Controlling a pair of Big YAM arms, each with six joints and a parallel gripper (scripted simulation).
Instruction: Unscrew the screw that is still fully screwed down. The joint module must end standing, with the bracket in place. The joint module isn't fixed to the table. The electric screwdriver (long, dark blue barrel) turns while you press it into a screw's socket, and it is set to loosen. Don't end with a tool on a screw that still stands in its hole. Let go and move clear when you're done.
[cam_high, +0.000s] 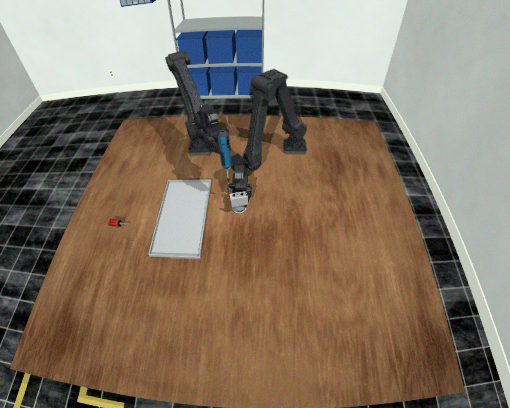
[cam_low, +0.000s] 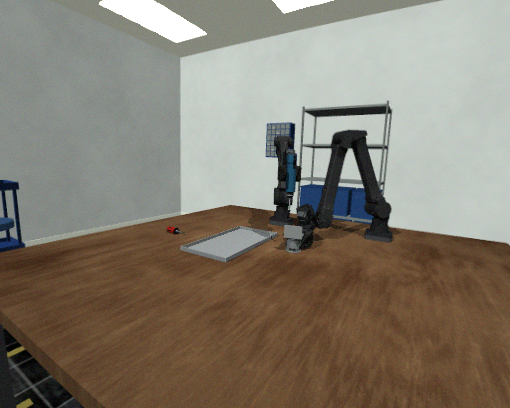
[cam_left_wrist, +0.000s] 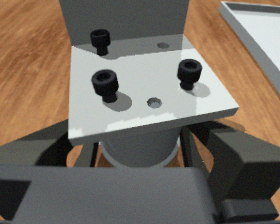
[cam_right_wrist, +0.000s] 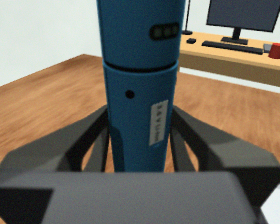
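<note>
Now: left hand 5 cm below the grey bracket. The rest, counted from my left hand: screw 5 cm above, 2 cm behind, 1 cm to the left; flat grey tray 26 cm to the right, 5 cm ahead, 2 cm below; small red-handled tool 56 cm to the right, 9 cm ahead, 1 cm below.
</note>
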